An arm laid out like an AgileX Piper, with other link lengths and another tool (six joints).
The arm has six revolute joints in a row. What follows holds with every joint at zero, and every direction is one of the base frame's. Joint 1 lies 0.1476 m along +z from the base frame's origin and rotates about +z. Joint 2 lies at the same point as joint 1 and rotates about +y. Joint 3 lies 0.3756 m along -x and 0.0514 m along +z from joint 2 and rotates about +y. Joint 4 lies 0.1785 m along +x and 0.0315 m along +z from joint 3 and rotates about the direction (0.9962, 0, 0.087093). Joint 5 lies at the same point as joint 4 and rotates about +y. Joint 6 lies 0.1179 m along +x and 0.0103 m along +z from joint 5 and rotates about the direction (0.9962, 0, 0.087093). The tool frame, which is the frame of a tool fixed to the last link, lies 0.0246 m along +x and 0.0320 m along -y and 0.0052 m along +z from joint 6; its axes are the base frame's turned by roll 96.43, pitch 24.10 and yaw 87.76 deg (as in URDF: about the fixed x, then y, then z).
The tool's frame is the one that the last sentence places.
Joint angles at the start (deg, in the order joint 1, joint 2, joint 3, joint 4, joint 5, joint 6):
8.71 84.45 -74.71 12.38 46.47 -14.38
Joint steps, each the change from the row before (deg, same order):
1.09 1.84 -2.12 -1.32 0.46 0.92
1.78 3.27 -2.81 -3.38 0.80 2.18
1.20 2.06 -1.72 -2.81 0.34 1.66
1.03 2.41 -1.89 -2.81 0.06 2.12
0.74 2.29 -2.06 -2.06 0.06 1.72
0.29 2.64 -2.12 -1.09 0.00 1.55
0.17 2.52 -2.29 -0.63 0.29 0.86
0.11 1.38 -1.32 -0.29 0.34 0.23
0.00 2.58 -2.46 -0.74 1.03 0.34
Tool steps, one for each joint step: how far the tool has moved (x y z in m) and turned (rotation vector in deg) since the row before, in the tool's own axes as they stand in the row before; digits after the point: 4 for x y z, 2 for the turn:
-0.0024 0.0103 0.0060 0.48 -0.13 -0.85
-0.0040 0.0135 0.0141 2.11 -0.54 -1.36
-0.0029 0.0086 0.0088 1.46 -0.91 -0.98
-0.0041 0.0097 0.0107 1.35 -1.01 -0.36
-0.0040 0.0101 0.0096 0.83 -0.83 -0.08
-0.0043 0.0100 0.0128 0.76 -0.18 0.63
-0.0038 0.0098 0.0120 0.63 -0.02 0.31
-0.0017 0.0053 0.0066 0.42 0.03 -0.06
-0.0041 0.0080 0.0129 1.28 0.00 -0.15

